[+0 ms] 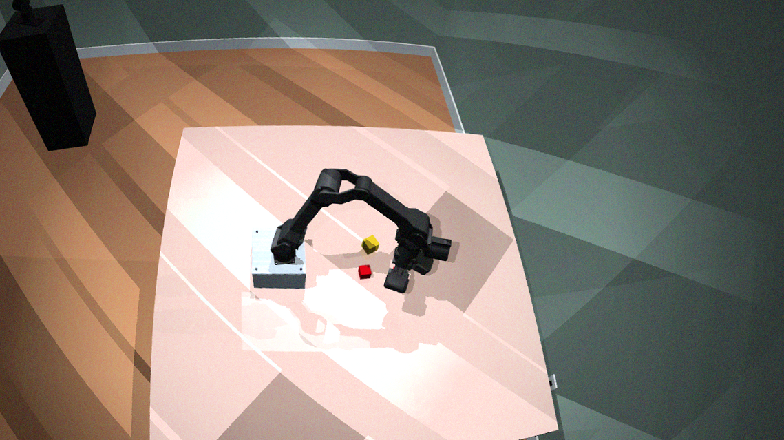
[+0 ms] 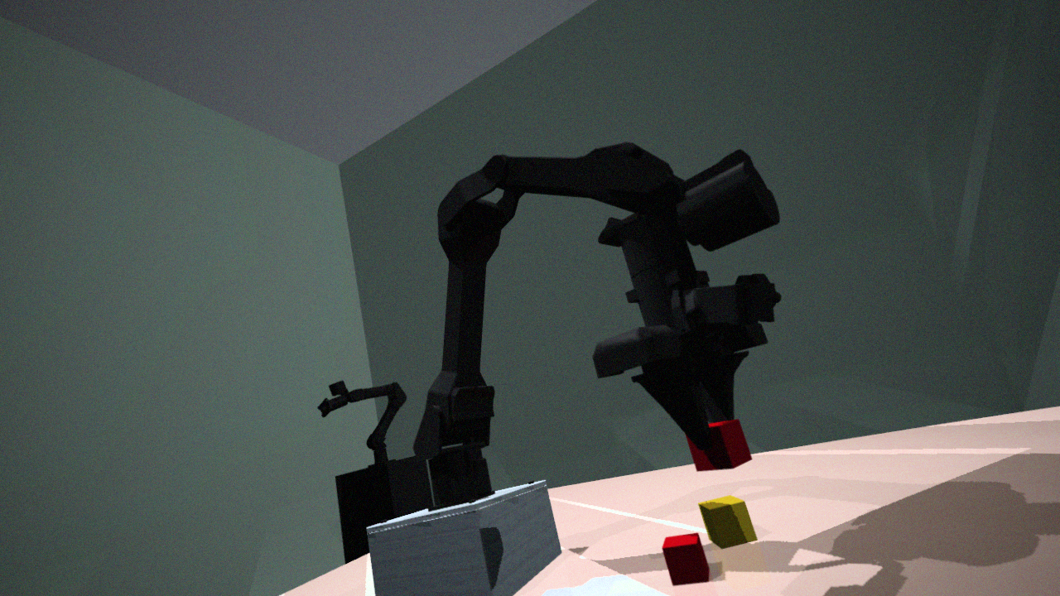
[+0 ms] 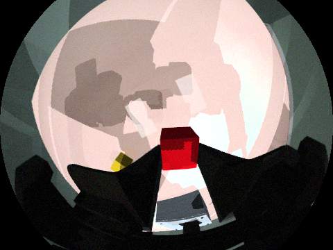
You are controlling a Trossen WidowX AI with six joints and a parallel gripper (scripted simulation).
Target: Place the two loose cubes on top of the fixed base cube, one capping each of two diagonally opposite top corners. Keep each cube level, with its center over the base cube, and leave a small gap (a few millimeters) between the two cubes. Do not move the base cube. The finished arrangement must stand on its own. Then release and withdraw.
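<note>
Now: gripper tip 170 mm to the right of the yellow cube, 100 mm above it and 20 mm past it. Also, from my gripper tip: red cube right at my gripper tip.
</note>
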